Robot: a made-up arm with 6 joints.
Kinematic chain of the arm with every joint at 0, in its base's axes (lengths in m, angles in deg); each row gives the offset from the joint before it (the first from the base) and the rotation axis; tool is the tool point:
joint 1: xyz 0 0 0.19 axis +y
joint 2: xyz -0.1 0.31 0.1 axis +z
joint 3: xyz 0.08 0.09 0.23 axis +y
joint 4: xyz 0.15 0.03 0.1 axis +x
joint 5: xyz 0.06 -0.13 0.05 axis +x
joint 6: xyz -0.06 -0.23 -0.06 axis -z
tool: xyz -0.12 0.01 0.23
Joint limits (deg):
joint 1: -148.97..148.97
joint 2: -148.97..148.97
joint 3: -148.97..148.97
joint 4: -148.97..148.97
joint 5: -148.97..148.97
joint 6: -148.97..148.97
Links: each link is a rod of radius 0.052 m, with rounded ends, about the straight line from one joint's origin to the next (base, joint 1, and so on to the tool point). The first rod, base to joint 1, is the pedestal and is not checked.
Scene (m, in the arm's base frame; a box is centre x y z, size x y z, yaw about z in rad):
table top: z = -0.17
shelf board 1: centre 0.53 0.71 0.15 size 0.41 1 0.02 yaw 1.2
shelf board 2: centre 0.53 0.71 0.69 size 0.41 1 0.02 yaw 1.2
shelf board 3: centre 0.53 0.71 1.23 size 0.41 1 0.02 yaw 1.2
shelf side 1: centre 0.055 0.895 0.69 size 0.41 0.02 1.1 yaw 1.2
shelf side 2: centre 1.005 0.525 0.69 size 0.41 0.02 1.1 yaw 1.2
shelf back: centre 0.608 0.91 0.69 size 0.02 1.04 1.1 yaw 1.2
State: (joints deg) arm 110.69 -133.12 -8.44 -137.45 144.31 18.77
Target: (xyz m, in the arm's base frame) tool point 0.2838 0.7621 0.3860
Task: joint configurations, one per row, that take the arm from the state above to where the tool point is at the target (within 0.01 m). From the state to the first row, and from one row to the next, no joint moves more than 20 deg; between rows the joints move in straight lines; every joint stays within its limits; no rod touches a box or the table.
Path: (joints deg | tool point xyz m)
1: 94.92 -117.03 -10.47 -138.91 140.67 20.51 | 0.6480 0.2228 0.2036
2: 79.16 -100.94 -12.50 -140.38 137.04 22.24 | 0.6396 0.2429 0.3374
3: 63.39 -84.86 -14.52 -141.84 133.40 23.98 | 0.5993 0.2807 0.4781
4: 47.63 -68.77 -16.55 -143.31 129.76 25.72 | 0.5167 0.3320 0.6198
5: 31.86 -52.68 -18.58 -144.77 126.13 27.45 | 0.3820 0.3907 0.7478
6: 34.85 -37.45 -9.58 -145.82 131.84 40.05 | 0.4350 0.3799 0.7009
7: 37.84 -22.22 -0.58 -146.87 137.55 52.64 | 0.4841 0.3940 0.6352
8: 40.82 -7.00 8.42 -147.92 143.26 65.23 | 0.5160 0.4346 0.5588
9: 43.81 8.23 17.42 -148.97 148.97 77.83 | 0.5193 0.4975 0.4823
10: 40.25 12.68 32.50 -148.97 137.23 72.48 | 0.4970 0.5645 0.4612
11: 36.69 17.14 47.57 -148.97 125.50 67.12 | 0.4510 0.6361 0.4363
12: 33.14 21.59 62.65 -148.97 113.76 61.77 | 0.3795 0.7046 0.4102
13: 29.58 26.04 77.73 -148.97 102.02 56.42 | 0.2838 0.7621 0.3860

